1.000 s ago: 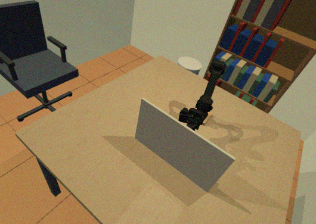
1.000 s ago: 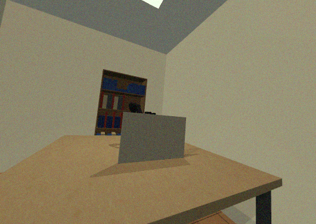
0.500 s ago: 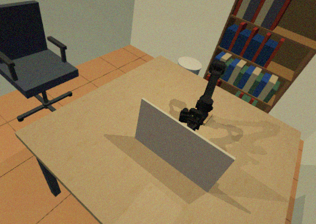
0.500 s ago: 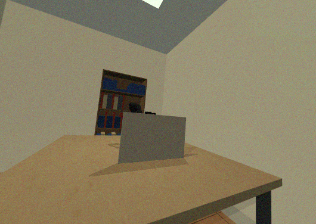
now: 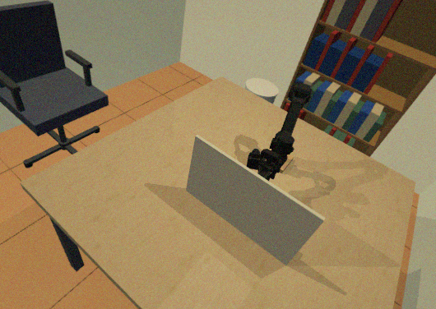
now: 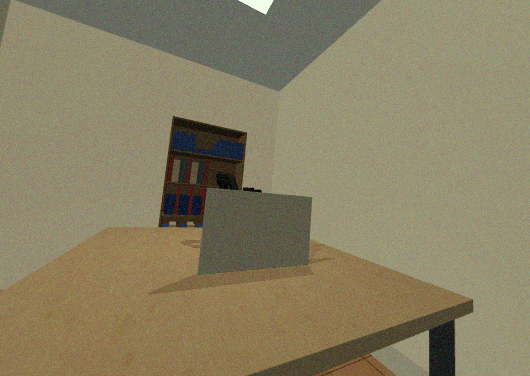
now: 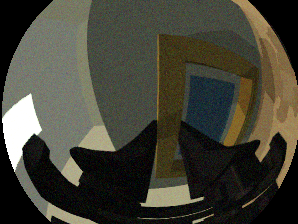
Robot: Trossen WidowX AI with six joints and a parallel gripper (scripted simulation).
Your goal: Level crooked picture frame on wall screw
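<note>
Now: gripper tip 10 mm short of the picture frame, 10 mm to the right of it and 50 mm above it. Round my gripper tip: grey wall panel 20 mm ahead, 10 mm to the right, 70 mm below.
</note>
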